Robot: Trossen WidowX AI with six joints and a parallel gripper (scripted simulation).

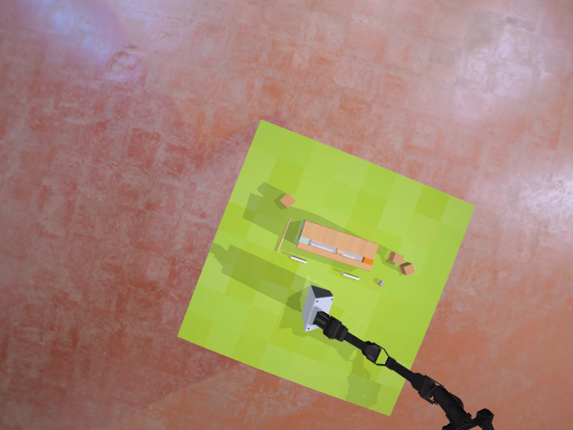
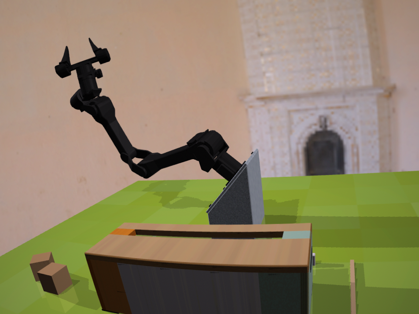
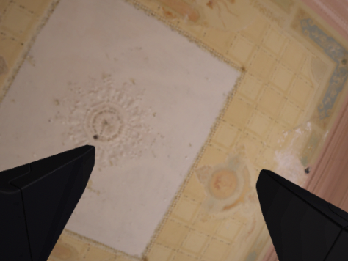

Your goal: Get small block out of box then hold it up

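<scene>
Right now the long wooden box is 360 mm ahead of my gripper tip, 550 mm to the left of it and 550 mm below it. From my gripper tip the other things lie so: thin wooden strip (330 mm ahead, 820 mm to the left, 610 mm below).
</scene>
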